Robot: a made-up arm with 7 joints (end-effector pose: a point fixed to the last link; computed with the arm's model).
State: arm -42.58 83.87 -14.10 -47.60 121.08 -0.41 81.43
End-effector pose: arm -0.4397 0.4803 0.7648 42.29 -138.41 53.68
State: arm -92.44 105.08 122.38 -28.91 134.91 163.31 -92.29
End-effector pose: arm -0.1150 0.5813 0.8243 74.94 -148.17 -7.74
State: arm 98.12 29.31 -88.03 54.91 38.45 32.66 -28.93
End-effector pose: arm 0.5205 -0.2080 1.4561 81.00 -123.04 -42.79
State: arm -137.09 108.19 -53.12 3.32 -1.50 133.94 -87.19
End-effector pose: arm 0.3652 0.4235 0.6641 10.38 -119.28 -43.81
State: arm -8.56 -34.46 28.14 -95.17 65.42 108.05 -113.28
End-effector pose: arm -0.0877 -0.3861 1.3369 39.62 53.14 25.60
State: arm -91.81 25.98 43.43 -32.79 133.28 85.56 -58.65
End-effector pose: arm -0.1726 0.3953 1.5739 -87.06 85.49 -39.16
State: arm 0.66 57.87 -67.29 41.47 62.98 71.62 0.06
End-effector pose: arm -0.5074 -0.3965 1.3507 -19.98 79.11 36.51
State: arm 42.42 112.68 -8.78 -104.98 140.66 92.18 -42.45
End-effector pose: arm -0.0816 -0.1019 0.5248 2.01 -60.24 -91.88
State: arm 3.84 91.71 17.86 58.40 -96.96 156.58 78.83
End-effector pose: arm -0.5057 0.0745 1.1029 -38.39 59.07 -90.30
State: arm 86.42 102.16 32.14 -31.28 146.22 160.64 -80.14
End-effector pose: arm 0.0467 -0.5573 0.8203 -103.87 -89.19 56.25
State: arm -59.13 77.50 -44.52 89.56 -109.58 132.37 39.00
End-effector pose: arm -0.3158 0.1247 1.4151 108.22 110.65 -73.64
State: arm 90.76 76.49 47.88 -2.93 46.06 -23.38 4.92
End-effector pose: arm 0.0645 -0.6601 1.1698 -116.34 15.92 -50.45
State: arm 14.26 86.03 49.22 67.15 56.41 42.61 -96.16
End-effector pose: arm -0.4542 0.0722 1.3655 -42.71 59.99 -94.27
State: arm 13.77 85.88 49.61 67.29 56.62 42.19 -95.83
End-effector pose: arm -0.4521 0.0801 1.3643 -43.54 60.03 -95.31
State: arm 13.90 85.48 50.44 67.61 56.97 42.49 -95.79
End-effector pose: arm -0.4486 0.0856 1.3634 -44.87 59.62 -95.45
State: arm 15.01 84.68 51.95 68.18 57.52 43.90 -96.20
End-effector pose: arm -0.4436 0.0871 1.3630 -46.92 58.52 -94.15
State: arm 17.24 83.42 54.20 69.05 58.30 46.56 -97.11
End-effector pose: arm -0.4369 0.0843 1.3627 -49.77 56.71 -91.22
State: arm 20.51 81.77 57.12 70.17 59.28 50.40 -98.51
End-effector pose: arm -0.4291 0.0773 1.3616 -53.15 54.32 -86.72
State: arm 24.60 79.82 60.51 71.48 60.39 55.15 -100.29
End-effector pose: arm -0.4207 0.0669 1.3590 -56.80 51.66 -81.02
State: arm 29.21 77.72 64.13 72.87 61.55 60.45 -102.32
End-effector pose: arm -0.4122 0.0538 1.3546 -60.41 48.98 -74.61
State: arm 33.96 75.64 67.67 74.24 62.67 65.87 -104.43
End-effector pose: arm -0.4039 0.0392 1.3486 -63.70 46.56 -68.09
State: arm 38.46 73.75 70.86 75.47 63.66 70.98 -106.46
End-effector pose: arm -0.3961 0.0242 1.3419 -66.43 44.57 -62.01
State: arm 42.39 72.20 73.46 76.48 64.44 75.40 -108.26
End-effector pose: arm -0.3892 0.0097 1.3358 -68.47 43.09 -56.81
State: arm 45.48 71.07 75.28 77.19 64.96 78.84 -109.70
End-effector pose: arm -0.3834 -0.0029 1.3314 -69.75 42.16 -52.72
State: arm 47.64 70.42 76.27 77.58 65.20 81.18 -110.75
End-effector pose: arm -0.3790 -0.0134 1.3296 -70.24 41.71 -49.79
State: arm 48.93 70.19 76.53 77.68 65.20 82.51 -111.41
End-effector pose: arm -0.3760 -0.0216 1.3301 -70.10 41.65 -47.88
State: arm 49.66 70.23 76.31 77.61 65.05 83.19 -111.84
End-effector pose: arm -0.3740 -0.0283 1.3323 -69.53 41.85 -46.63
